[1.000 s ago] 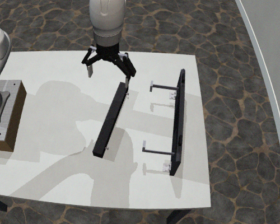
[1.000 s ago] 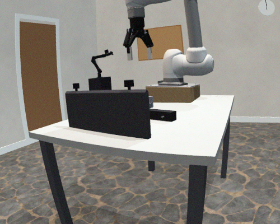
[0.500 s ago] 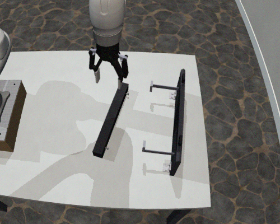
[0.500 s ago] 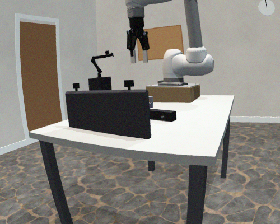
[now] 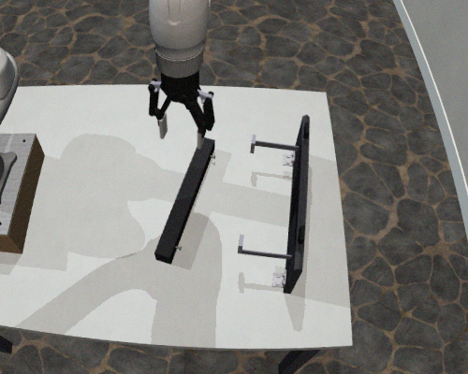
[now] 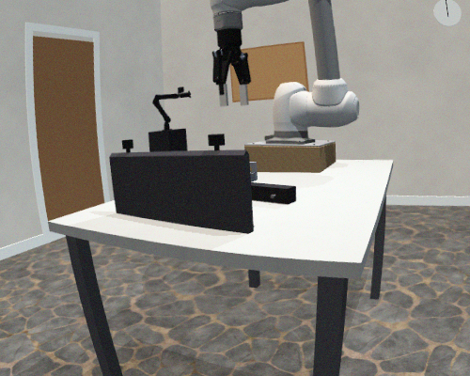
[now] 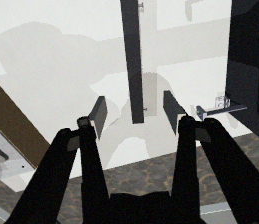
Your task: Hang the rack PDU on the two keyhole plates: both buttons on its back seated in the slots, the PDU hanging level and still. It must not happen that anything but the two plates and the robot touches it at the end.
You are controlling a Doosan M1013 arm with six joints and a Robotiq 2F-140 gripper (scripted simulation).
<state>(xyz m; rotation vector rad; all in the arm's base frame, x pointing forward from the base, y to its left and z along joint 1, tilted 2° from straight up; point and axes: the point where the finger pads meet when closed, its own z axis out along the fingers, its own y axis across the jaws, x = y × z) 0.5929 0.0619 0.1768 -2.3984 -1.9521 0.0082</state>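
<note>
The rack PDU lies 20 mm ahead of my hand, 10 mm to the right of it and 280 mm below it. Also, from my hand: black panel (300 mm ahead, 20 mm to the right, 220 mm below).
</note>
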